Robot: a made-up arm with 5 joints.
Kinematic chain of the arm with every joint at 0, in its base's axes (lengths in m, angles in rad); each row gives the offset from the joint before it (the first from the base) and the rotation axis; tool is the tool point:
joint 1: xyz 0 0 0.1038 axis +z
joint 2: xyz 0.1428 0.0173 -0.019 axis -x
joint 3: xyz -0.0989 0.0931 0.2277 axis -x
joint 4: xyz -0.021 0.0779 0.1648 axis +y
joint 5: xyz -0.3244 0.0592 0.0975 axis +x
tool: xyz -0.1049 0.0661 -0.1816
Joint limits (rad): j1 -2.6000..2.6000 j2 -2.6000..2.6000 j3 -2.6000..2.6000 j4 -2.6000..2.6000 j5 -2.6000..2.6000
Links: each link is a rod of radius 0.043 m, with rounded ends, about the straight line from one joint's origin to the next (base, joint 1, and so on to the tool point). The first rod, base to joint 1, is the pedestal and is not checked.
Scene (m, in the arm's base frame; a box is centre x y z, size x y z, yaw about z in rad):
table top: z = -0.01
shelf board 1: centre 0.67 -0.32 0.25 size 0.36 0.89 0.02 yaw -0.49
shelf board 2: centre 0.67 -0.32 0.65 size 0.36 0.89 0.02 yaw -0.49
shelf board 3: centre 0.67 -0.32 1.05 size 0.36 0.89 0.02 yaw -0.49
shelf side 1: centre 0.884 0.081 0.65 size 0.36 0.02 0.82 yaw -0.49
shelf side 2: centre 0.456 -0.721 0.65 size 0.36 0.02 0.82 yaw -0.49
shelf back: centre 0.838 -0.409 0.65 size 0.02 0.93 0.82 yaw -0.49
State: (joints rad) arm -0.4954 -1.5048 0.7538 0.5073 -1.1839
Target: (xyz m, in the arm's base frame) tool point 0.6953 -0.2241 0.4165
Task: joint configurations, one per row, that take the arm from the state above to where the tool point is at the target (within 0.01 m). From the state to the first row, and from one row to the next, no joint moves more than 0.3 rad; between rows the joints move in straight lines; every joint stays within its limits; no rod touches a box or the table.
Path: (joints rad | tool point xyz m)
1: -0.2206 -1.4262 0.6932 0.4241 -1.0644 | -0.4633 -0.2916 0.4377
2: 0.0543 -1.3475 0.6325 0.3410 -0.9449 | -0.3843 -0.3475 0.4332
3: 0.3291 -1.2689 0.5719 0.2578 -0.8254 | -0.3034 -0.3838 0.4278
4: 0.6039 -1.1903 0.5113 0.1747 -0.7059 | -0.2252 -0.4033 0.4218
5: 0.8788 -1.1116 0.4506 0.0915 -0.5864 | -0.1532 -0.4093 0.4155
6: 1.1536 -1.0330 0.3900 0.0084 -0.4669 | -0.0887 -0.4060 0.4092
7: 1.2008 -1.1872 0.4770 0.2614 -0.6613 | 0.0604 -0.4676 0.4528
8: 1.2480 -1.3414 0.5640 0.5145 -0.8557 | 0.2308 -0.4842 0.4813
9: 1.2951 -1.4957 0.6510 0.7675 -1.0502 | 0.4069 -0.4486 0.4874
10: 1.3423 -1.6499 0.7380 1.0205 -1.2446 | 0.5688 -0.3596 0.4662
11: 1.3895 -1.8041 0.8250 1.2736 -1.4390 | 0.6953 -0.2241 0.4165

